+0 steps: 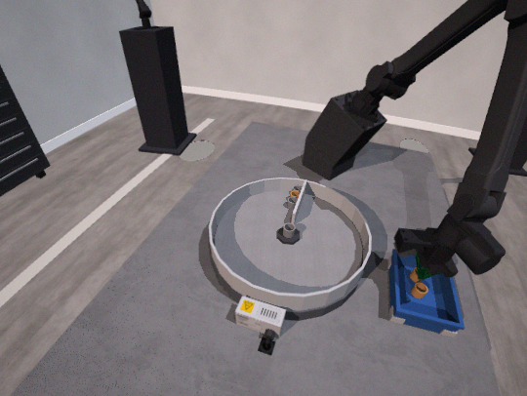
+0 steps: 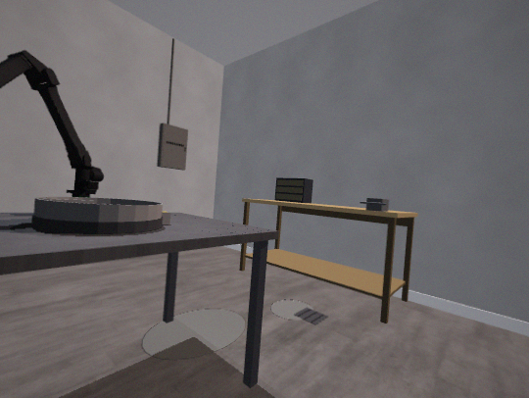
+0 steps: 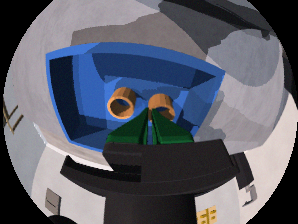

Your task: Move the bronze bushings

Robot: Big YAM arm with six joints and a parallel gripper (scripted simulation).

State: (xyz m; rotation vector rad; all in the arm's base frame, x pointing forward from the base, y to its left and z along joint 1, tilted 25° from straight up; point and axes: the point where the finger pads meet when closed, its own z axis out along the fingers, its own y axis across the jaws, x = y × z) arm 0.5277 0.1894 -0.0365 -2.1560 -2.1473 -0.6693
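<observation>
Now: the blue crate 4 cm ahead of my hand, 1 cm to the right of it and 1 cm below it. The rest, counted from my hand: round turntable: 35 cm to the right, 6 cm behind, 2 cm above.
</observation>
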